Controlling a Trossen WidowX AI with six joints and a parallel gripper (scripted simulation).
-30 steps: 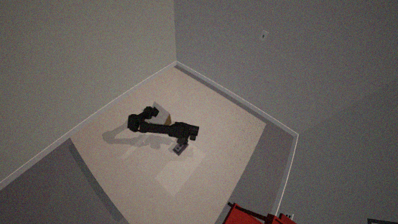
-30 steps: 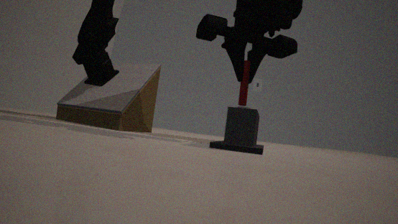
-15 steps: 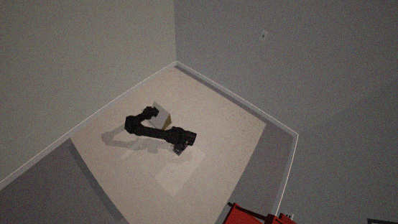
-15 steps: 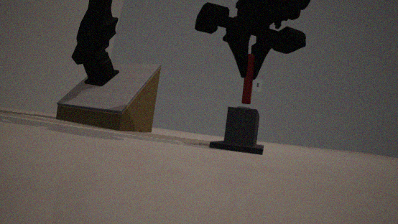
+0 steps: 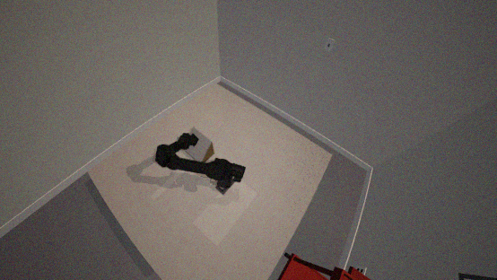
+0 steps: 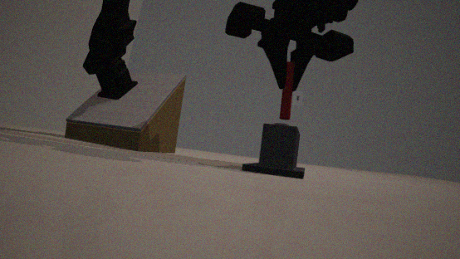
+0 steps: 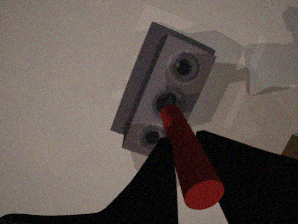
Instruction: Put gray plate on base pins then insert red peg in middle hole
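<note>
Now: the gray plate 7 cm below my gripper tip. Round my gripper tip: red peg: right at my gripper tip; dark base: 10 cm below.
</note>
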